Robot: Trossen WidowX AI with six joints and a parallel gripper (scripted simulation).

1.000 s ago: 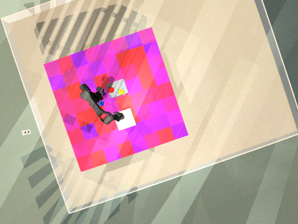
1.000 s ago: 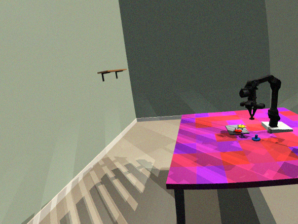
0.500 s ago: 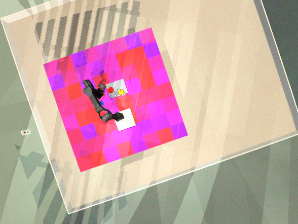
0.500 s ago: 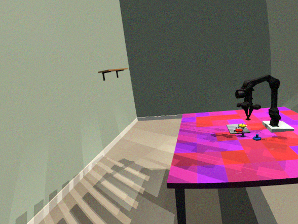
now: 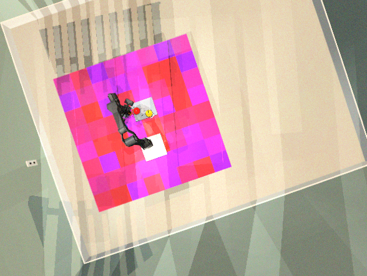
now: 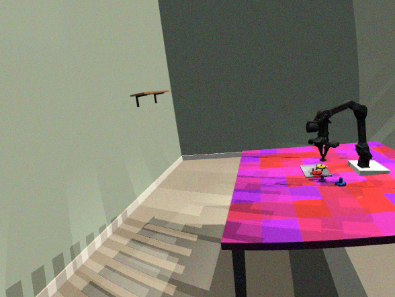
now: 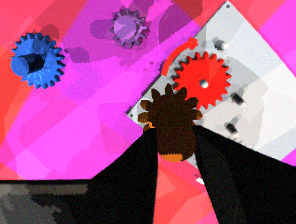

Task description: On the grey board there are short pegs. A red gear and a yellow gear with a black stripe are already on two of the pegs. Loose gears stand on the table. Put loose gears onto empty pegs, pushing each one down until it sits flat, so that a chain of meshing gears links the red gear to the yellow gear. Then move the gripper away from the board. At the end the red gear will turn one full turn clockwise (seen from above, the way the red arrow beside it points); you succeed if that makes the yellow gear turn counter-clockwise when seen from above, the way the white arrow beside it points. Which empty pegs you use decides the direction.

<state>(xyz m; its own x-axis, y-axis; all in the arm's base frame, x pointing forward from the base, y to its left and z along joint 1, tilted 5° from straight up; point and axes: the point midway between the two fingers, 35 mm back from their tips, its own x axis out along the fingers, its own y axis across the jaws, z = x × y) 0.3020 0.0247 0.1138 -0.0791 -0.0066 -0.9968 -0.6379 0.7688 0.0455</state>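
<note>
The red gear is 12 cm below my gripper tip, 4 cm to the right of it and 3 cm ahead of it. Round my gripper tip: orange gear (1 cm below); then purple gear (12 cm below, 6 cm to the left, 3 cm ahead); then yellow gear (13 cm to the right, 12 cm below, 4 cm behind).
</note>
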